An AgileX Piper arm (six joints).
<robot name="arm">
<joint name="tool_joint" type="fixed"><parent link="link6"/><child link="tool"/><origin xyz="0 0 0" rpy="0 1.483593 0"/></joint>
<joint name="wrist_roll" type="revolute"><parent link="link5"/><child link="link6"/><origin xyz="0.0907 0 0.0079"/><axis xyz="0.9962 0 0.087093"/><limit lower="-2.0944" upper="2.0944"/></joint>
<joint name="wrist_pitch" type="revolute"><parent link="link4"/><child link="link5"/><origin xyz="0 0 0"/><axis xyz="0 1 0"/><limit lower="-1.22" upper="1.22"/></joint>
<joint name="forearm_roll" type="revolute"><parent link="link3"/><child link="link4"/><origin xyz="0.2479 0 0.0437"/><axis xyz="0.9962 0 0.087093"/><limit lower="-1.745" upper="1.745"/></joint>
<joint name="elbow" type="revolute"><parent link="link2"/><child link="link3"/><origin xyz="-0.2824 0 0.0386"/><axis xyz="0 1 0"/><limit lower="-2.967" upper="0"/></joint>
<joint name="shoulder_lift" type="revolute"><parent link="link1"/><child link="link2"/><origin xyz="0 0 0"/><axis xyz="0 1 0"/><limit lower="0" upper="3.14"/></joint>
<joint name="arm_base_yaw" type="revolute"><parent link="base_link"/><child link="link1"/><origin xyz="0 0 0.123"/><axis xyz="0 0 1"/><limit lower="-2.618" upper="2.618"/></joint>
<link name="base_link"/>
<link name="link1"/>
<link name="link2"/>
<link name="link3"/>
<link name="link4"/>
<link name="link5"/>
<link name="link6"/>
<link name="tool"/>
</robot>
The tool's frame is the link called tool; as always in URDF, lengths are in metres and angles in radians.
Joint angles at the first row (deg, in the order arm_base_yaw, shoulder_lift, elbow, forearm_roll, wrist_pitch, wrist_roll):
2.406 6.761 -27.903 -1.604 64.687 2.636
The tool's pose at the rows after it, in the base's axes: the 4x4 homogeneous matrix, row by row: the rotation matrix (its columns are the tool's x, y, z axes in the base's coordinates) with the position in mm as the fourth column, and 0 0 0 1 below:
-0.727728, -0.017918, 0.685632, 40.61; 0.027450, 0.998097, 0.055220, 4.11; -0.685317, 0.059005, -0.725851, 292.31; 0, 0, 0, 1
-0.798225, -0.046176, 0.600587, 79.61; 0.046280, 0.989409, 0.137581, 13.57; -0.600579, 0.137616, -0.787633, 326.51; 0, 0, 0, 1
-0.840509, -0.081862, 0.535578, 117.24; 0.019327, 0.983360, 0.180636, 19.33; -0.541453, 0.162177, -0.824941, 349.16; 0, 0, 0, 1
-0.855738, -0.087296, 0.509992, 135.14; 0.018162, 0.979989, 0.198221, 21.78; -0.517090, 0.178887, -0.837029, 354.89; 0, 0, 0, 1
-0.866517, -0.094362, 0.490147, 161.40; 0.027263, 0.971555, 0.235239, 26.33; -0.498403, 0.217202, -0.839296, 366.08; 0, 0, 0, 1
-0.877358, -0.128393, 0.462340, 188.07; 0.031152, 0.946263, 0.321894, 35.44; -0.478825, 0.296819, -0.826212, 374.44; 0, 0, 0, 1
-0.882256, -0.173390, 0.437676, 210.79; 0.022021, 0.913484, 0.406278, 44.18; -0.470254, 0.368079, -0.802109, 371.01; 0, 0, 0, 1
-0.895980, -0.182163, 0.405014, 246.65; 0.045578, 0.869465, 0.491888, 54.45; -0.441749, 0.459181, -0.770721, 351.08; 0, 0, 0, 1
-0.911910, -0.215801, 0.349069, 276.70; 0.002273, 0.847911, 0.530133, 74.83; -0.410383, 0.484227, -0.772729, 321.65; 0, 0, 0, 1
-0.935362, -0.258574, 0.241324, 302.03; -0.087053, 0.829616, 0.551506, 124.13; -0.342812, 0.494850, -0.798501, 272.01; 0, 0, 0, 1
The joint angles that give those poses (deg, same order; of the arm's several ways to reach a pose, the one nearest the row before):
2.409 20.111 -34.035 1.659 65.490 2.639
2.395 34.148 -43.831 6.998 67.266 1.879
2.410 45.092 -52.196 9.738 69.040 -0.340
2.409 49.619 -55.290 10.885 69.270 -0.743
2.408 55.864 -60.620 13.235 69.499 -0.972
2.405 61.994 -65.603 18.794 69.729 -2.637
2.407 66.693 -67.322 24.694 68.066 -6.073
2.637 73.911 -67.609 31.856 63.598 -9.796
6.188 81.245 -67.609 34.836 58.958 -13.120
14.783 91.329 -67.609 36.554 52.368 -14.265

